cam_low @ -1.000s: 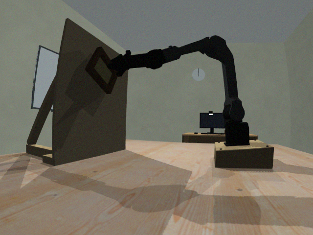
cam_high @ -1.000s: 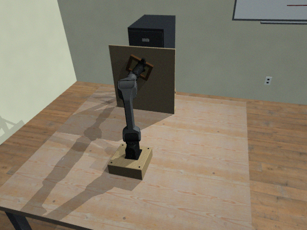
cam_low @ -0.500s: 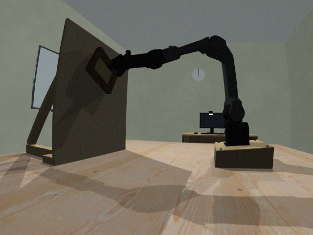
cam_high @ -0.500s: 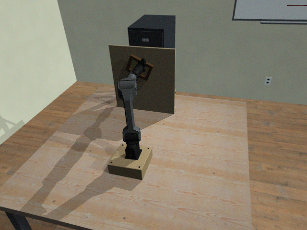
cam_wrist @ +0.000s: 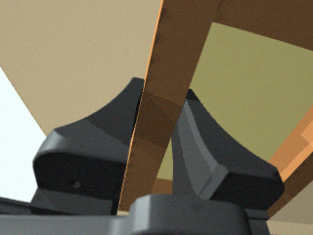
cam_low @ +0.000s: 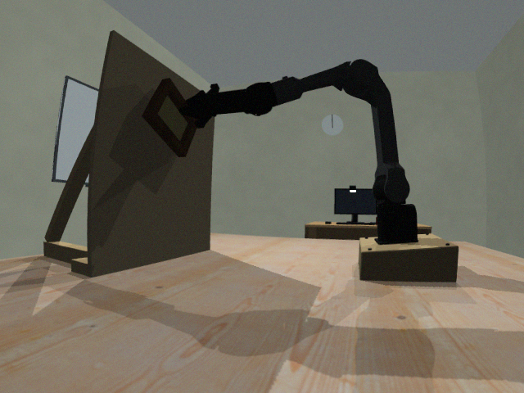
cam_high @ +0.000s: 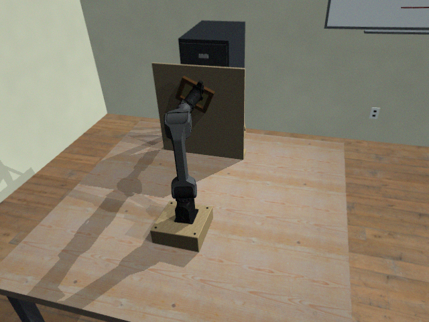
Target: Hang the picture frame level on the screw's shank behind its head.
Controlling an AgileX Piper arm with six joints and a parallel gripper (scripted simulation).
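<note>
Right now my hand is 4 cm to the right of the dark brown picture frame, 4 cm above it and 1 cm short of it. Also, from my hand: upright board: 15 cm below, 3 cm ahead, 2 cm to the left.
</note>
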